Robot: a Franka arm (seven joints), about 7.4 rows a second.
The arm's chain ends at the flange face. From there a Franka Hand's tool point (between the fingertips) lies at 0.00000 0.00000 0.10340 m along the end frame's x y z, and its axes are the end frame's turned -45 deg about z.
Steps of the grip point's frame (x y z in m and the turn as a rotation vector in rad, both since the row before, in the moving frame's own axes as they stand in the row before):
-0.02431, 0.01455, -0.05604, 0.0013, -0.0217, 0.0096
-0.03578, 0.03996, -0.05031, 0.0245, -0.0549, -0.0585
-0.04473, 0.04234, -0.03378, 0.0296, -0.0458, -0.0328
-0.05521, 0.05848, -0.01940, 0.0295, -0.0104, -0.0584
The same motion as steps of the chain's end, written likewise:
-0.00521, 0.02599, -0.05602, -0.0144, -0.0163, 0.0096
0.00869, 0.05117, -0.05012, -0.0215, -0.0561, -0.0585
0.00380, 0.06029, -0.03363, -0.0115, -0.0533, -0.0328
0.00527, 0.08170, -0.01935, 0.0135, -0.0282, -0.0584

